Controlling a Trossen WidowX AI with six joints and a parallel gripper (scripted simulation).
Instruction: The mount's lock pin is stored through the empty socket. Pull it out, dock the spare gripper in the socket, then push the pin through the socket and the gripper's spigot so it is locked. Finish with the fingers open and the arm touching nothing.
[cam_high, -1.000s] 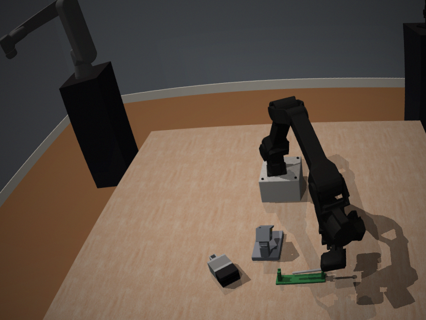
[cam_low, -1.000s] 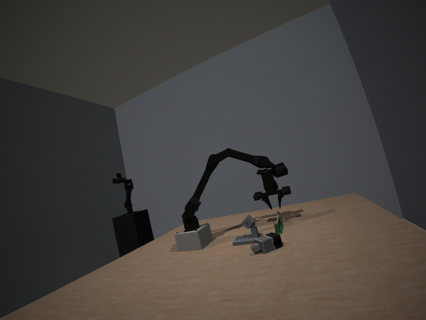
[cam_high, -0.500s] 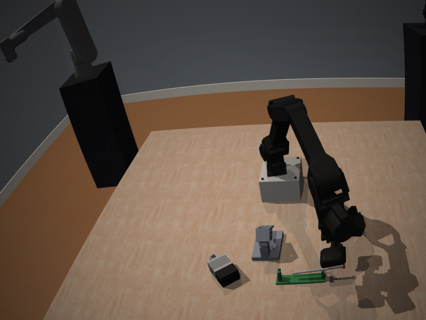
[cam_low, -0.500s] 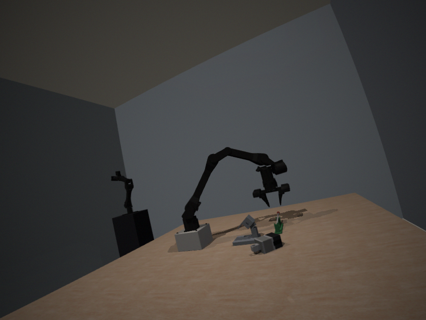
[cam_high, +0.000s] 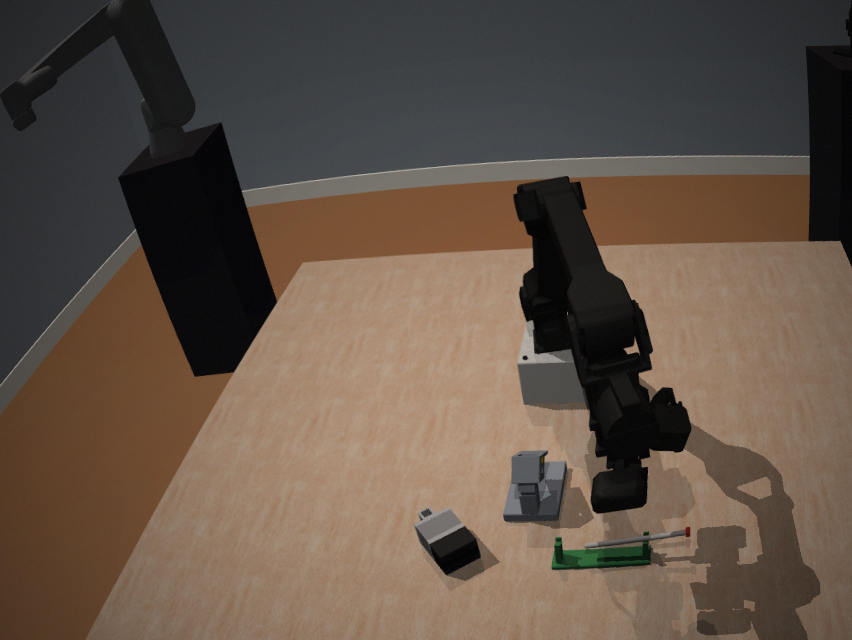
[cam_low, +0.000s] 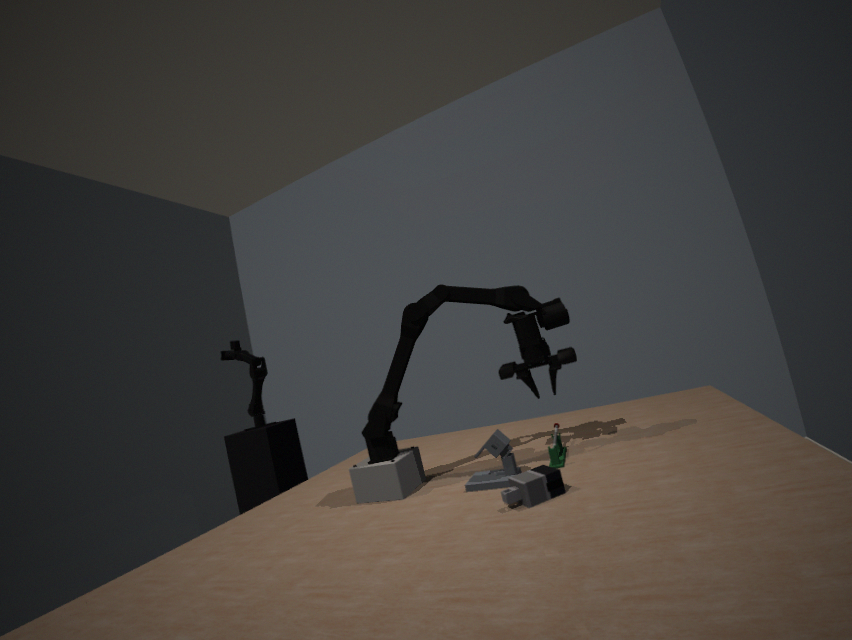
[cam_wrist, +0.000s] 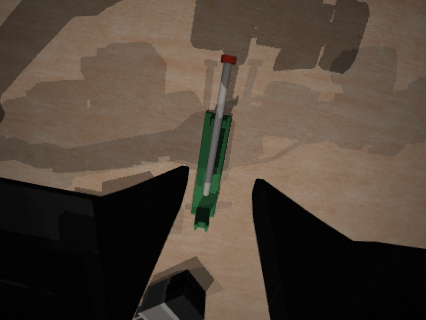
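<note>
My gripper tip is 120 mm above the green cradle, 40 mm to the left of it and 10 mm past it. The rest, counted from my gripper tip: grey mount (140 mm behind, 130 mm to the right, 90 mm below); then spare gripper (260 mm to the right, 120 mm below, 70 mm behind).
</note>
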